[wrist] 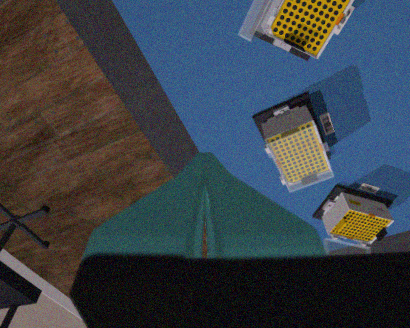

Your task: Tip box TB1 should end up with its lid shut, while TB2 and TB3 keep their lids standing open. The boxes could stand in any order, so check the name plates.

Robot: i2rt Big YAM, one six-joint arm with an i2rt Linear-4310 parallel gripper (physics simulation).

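Frame: origin at the arm's base, x right, y ahead, z up, level; metres.
Seen in the pictures: gripper, fingertip midpoint: (204,164).
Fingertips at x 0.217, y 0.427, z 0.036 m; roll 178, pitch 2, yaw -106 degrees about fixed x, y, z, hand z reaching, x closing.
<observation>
Offsets run from my fingertips to a thing's middle. "pt": to the spot under its first point. Level surfaces: height alone.
My gripper (204,164) is shut and empty, its green fingers together at the lower middle, left of the boxes. The middle box, TB1 {dx -0.256, dy -0.097, dz -0.340 m} (299,152), has its clear lid down over the yellow rack; its name plate {pt dx -0.242, dy -0.151, dz -0.377 m} (327,123) is on the right, too small to read surely. The lower right box, TB2 {dx -0.490, dy -0.201, dz -0.314 m} (359,224), shows bare yellow rack, and its clear lid {pt dx -0.543, dy -0.171, dz -0.312 m} (347,246) stands open, partly hidden behind the gripper. The top box {dx -0.019, dy -0.132, dz -0.314 m} (311,25), cut by the view's edge, has its clear lid (252,20) open to the left; its plate does not show, so TB3 is not confirmed by name.
The boxes stand on a blue mat {dz -0.379 m} (200,85) with a dark border (120,70) running diagonally. Wooden floor (55,125) lies to the left, with a black star-shaped base (15,220) and a pale-edged dark object at the lower left.
</observation>
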